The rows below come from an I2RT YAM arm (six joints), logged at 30 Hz.
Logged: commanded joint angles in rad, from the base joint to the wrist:
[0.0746, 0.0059, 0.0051, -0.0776, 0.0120, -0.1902]
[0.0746, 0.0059, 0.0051, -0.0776, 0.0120, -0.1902]
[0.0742, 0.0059, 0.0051, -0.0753, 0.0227, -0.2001]
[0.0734, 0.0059, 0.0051, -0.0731, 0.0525, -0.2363]
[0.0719, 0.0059, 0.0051, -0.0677, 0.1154, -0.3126]
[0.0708, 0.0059, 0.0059, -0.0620, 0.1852, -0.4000]
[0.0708, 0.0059, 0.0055, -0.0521, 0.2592, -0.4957]
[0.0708, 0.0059, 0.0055, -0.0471, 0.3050, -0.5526]
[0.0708, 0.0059, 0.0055, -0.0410, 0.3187, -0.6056]
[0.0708, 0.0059, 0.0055, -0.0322, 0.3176, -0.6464]
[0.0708, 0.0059, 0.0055, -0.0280, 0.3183, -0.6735]
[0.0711, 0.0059, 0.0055, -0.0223, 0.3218, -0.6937]
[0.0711, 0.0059, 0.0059, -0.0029, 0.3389, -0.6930]
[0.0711, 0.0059, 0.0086, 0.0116, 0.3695, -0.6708]
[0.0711, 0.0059, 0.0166, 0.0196, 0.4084, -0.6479]
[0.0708, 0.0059, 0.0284, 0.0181, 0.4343, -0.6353]
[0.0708, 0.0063, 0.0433, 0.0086, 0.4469, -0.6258]
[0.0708, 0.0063, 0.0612, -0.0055, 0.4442, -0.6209]
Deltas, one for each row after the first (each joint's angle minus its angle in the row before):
[0.0000, 0.0000, 0.0000, 0.0000, 0.0000, 0.0000]
[-0.0004, 0.0000, 0.0000, 0.0023, 0.0107, -0.0099]
[-0.0008, 0.0000, 0.0000, 0.0022, 0.0298, -0.0362]
[-0.0015, 0.0000, 0.0000, 0.0054, 0.0629, -0.0763]
[-0.0011, 0.0000, 0.0008, 0.0057, 0.0698, -0.0874]
[0.0000, 0.0000, -0.0004, 0.0099, 0.0740, -0.0957]
[0.0000, 0.0000, 0.0000, 0.0050, 0.0458, -0.0569]
[0.0000, 0.0000, 0.0000, 0.0061, 0.0137, -0.0530]
[0.0000, 0.0000, 0.0000, 0.0088, -0.0011, -0.0408]
[0.0000, 0.0000, 0.0000, 0.0042, 0.0007, -0.0271]
[0.0003, 0.0000, 0.0000, 0.0057, 0.0035, -0.0202]
[0.0000, 0.0000, 0.0004, 0.0194, 0.0171, 0.0007]
[0.0000, 0.0000, 0.0027, 0.0145, 0.0306, 0.0222]
[0.0000, 0.0000, 0.0080, 0.0080, 0.0389, 0.0229]
[-0.0003, 0.0000, 0.0118, -0.0015, 0.0259, 0.0126]
[0.0000, 0.0004, 0.0149, -0.0095, 0.0126, 0.0095]
[0.0000, 0.0000, 0.0179, -0.0141, -0.0027, 0.0049]

